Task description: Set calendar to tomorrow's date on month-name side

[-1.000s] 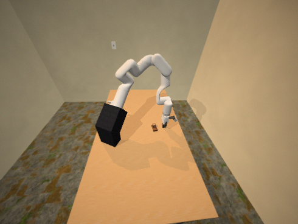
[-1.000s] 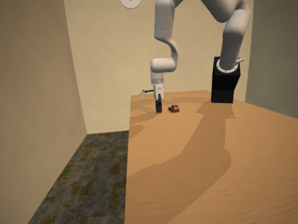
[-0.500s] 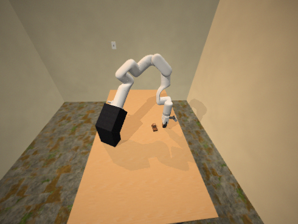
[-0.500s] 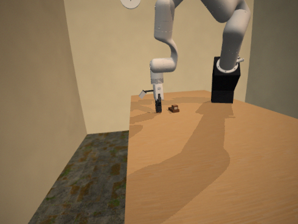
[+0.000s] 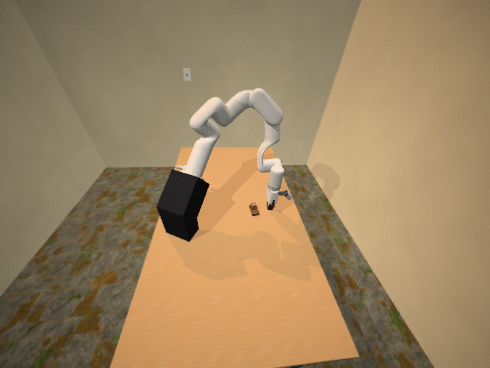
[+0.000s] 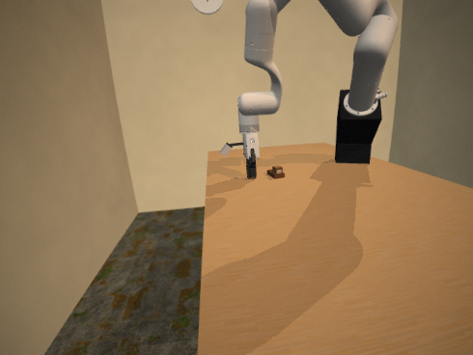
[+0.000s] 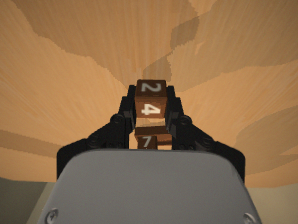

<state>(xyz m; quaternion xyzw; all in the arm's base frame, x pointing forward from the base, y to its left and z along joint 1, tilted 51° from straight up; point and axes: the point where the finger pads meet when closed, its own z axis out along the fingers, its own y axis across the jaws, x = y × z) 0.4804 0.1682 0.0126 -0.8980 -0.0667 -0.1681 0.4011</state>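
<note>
Right now the brown digit cube is 1 cm below my hand.
</note>
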